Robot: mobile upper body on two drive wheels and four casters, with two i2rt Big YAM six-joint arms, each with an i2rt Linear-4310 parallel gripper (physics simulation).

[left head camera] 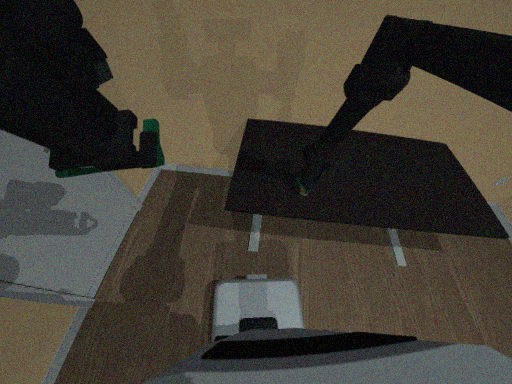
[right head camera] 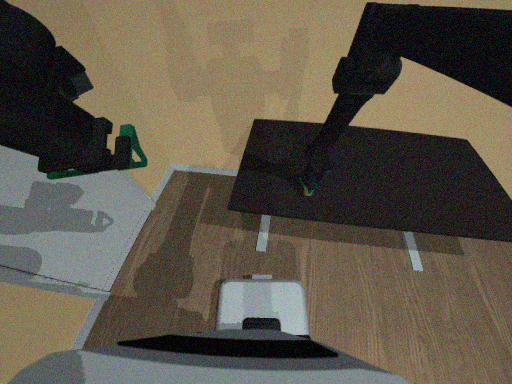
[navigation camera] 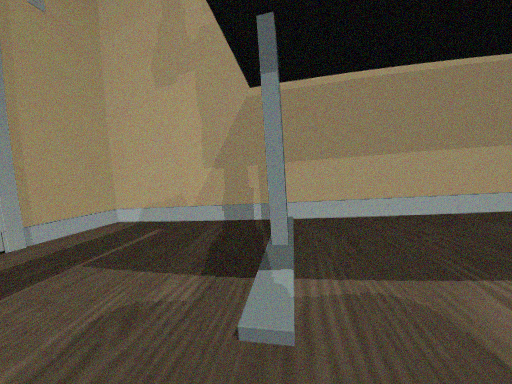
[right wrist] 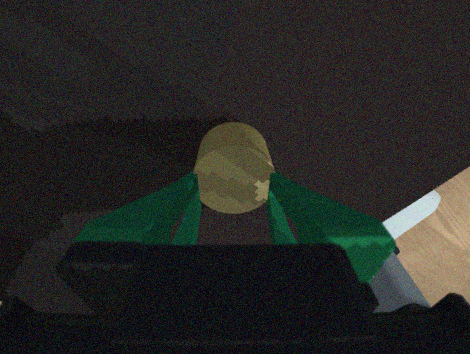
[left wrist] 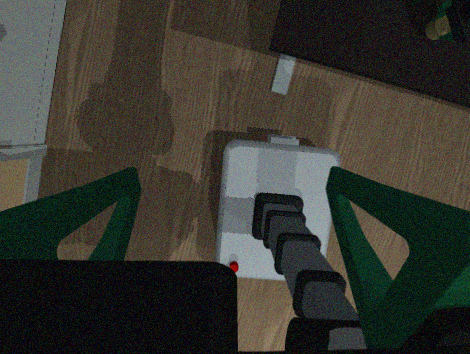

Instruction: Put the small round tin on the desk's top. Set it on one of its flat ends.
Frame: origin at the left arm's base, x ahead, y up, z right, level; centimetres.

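Seen in the pictures: left gripper, fingertip midpoint: (left head camera: 135, 164) (right head camera: 122, 166) (left wrist: 233, 177); right gripper, fingertip midpoint: (left head camera: 303, 190) (right head camera: 307, 190) (right wrist: 233, 177) (left wrist: 437, 28).
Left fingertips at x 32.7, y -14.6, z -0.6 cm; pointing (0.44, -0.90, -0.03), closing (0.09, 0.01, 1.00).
Note:
Pixels of each thing's middle, then the offset from my left fingertips to it. "*": a spot on its surface instead. Level surfaces: height alone.
- small round tin, body centre: (right wrist: 233, 167) (left wrist: 439, 27) (left head camera: 304, 190) dz +47.3, dx +32.1, dy -52.7 cm
- dark desk top, surface height: dy -54.3 cm
- light grey door-like panel, surface spot: (left head camera: 110, 250) (right head camera: 125, 247) * dz -92.8, dx +22.9, dy -118.3 cm
- grey desk leg, surface spot: (navigation camera: 275, 150) * dz +26.6, dx +55.1, dy -95.8 cm
The small round tin (left head camera: 303, 190) (right head camera: 308, 191) (left wrist: 438, 28) (right wrist: 234, 167) is yellowish. My right gripper (right wrist: 233, 177) is shut on it, one green finger on each side. The tin is over the dark desk top (left head camera: 380, 175) (right head camera: 390, 175) (left wrist: 360, 45) (right wrist: 340, 90), near its left part in the head views. In the right wrist view its round end and part of its side show. Whether its lower side touches the desk is hard to tell. My left gripper (left wrist: 233, 177) is open and empty, away from the desk, at the left of the head views.
The robot's white base (left head camera: 285, 305) (right head camera: 290, 305) (left wrist: 245, 175) stands before the desk's near edge. Pale desk feet (left head camera: 255, 232) (right head camera: 263, 232) show below that edge. A light grey door-like panel (left head camera: 110, 250) (right head camera: 125, 250) is at the left. A grey desk leg (navigation camera: 275, 150) stands in the navigation view.

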